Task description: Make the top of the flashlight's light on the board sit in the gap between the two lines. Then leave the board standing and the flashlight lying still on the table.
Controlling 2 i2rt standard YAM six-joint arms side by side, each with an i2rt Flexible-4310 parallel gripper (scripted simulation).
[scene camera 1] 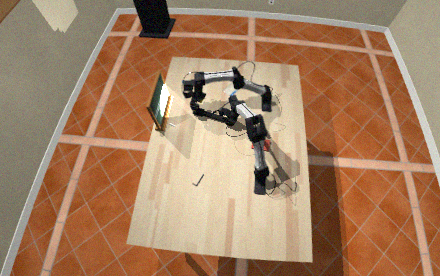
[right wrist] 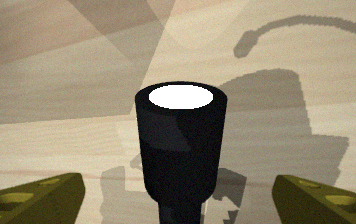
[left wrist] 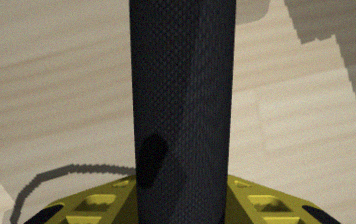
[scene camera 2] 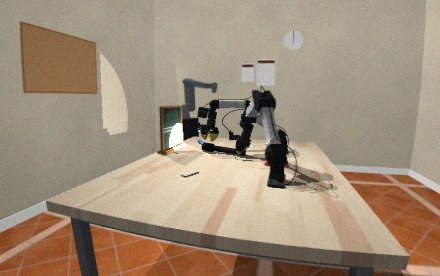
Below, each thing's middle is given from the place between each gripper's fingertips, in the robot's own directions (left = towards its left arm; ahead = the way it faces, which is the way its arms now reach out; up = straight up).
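Scene:
Left hand: 210 mm short of the flashlight head (right wrist: 180, 124), 10 mm below it and 40 mm to the left of it.
Right gripper: 5 cm above the flashlight head, 2 cm past it and 2 cm to the right of it. By its middle, the flashlight head is nearer to my right gripper than to my left hand.

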